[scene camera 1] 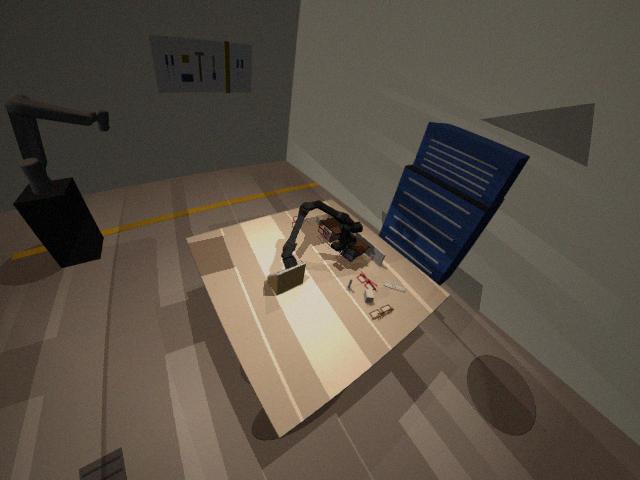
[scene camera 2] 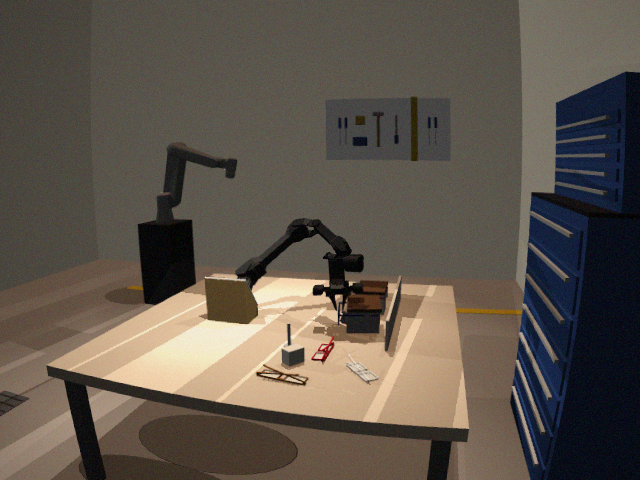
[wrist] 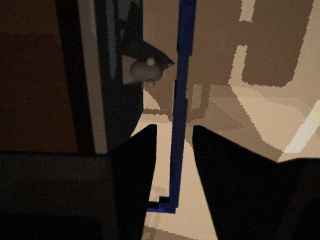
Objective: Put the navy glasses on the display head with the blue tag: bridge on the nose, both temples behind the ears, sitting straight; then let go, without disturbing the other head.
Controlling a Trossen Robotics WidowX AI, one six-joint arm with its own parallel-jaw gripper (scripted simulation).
Labels:
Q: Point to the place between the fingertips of my gripper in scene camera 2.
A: At 339, 310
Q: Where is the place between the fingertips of my gripper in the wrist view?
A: At 174, 132

